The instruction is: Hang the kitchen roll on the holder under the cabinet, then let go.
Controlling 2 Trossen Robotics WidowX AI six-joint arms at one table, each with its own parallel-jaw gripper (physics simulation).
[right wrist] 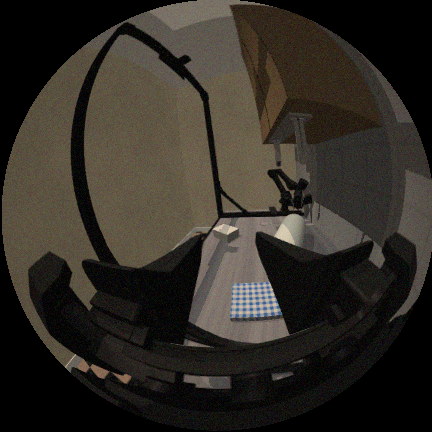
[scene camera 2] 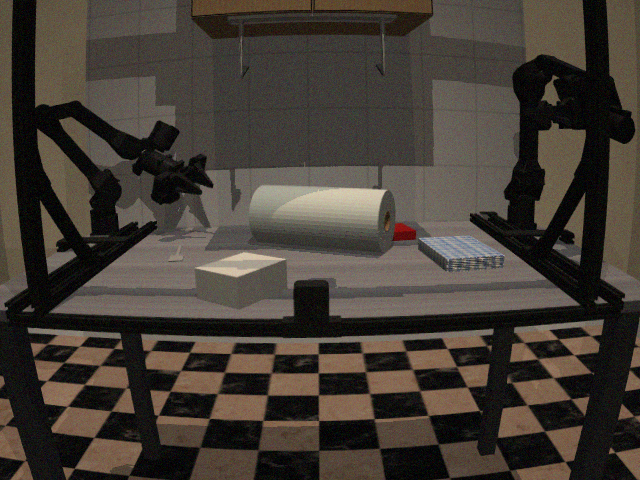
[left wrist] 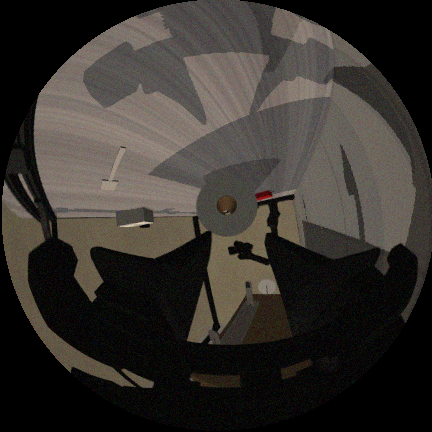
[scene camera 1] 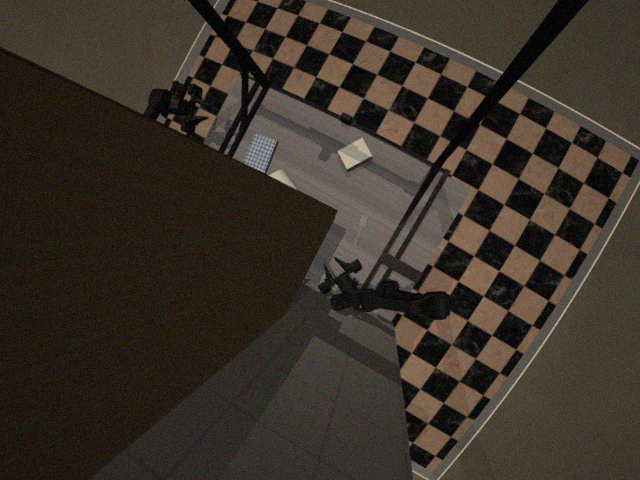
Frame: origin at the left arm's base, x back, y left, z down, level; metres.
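Seen in the pictures: left gripper, fingertip midpoint: (right wrist: pixel 297 207) (scene camera 2: pixel 207 189) (left wrist: pixel 238 236) (scene camera 1: pixel 329 260); right gripper, fingertip midpoint: (right wrist: pixel 228 238) (scene camera 2: pixel 531 111) (left wrist: pixel 231 252) (scene camera 1: pixel 209 111); left arm's base at its link origin: (right wrist: pixel 284 209) (scene camera 2: pixel 104 232) (scene camera 1: pixel 390 288); right arm's base at its link origin: (scene camera 2: pixel 521 223) (left wrist: pixel 272 203).
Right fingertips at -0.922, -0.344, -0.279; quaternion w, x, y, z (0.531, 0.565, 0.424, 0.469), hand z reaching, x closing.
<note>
Pixels of each thing's top centre, then the offset from my right fingertips to it, as dx, dy, dz.
- white kitchen roll at its top centre: (scene camera 2: pixel 321 187) (left wrist: pixel 229 231) (scene camera 1: pixel 286 203) (right wrist: pixel 290 224) +0.387, +0.202, +0.171
- metal holder at its top centre: (scene camera 2: pixel 311 10) (right wrist: pixel 283 127) (left wrist: pixel 239 329) +0.404, +0.189, -0.214
- white box at its top centre: (scene camera 2: pixel 240 263) (left wrist: pixel 135 224) (scene camera 1: pixel 354 153) (right wrist: pixel 224 228) +0.542, -0.106, +0.248
- blue checked block at its top centre: (scene camera 2: pixel 459 246) (right wrist: pixel 262 297) (scene camera 1: pixel 258 154) +0.128, +0.060, +0.273
- red block at its top centre: (scene camera 2: pixel 396 227) (left wrist: pixel 259 198) +0.210, +0.283, +0.278
The white kitchen roll (scene camera 1: pixel 282 179) (scene camera 2: pixel 317 214) (left wrist: pixel 212 217) (right wrist: pixel 294 229) lies on its side on the table; its cardboard core shows. The metal holder (scene camera 2: pixel 310 19) (right wrist: pixel 300 135), with two hanging arms, is fixed under the wooden cabinet (scene camera 2: pixel 258 7) (right wrist: pixel 320 65); no roll is on it. My left gripper (scene camera 1: pixel 330 262) (scene camera 2: pixel 206 189) is open and empty, above the table and left of the roll's left end in scene camera 2, apart from it. My right gripper (scene camera 1: pixel 206 111) (right wrist: pixel 228 238) is open and empty, high at the table's other side, partly behind a post in scene camera 2.
A white box (scene camera 1: pixel 355 153) (scene camera 2: pixel 240 279) (left wrist: pixel 135 218) stands near the front edge. A blue checked block (scene camera 1: pixel 261 151) (scene camera 2: pixel 460 252) (right wrist: pixel 255 300) lies right of the roll in scene camera 2. A red block (scene camera 2: pixel 405 232) (left wrist: pixel 263 195) is behind the roll. Black frame posts (scene camera 2: pixel 25 155) flank the table.
</note>
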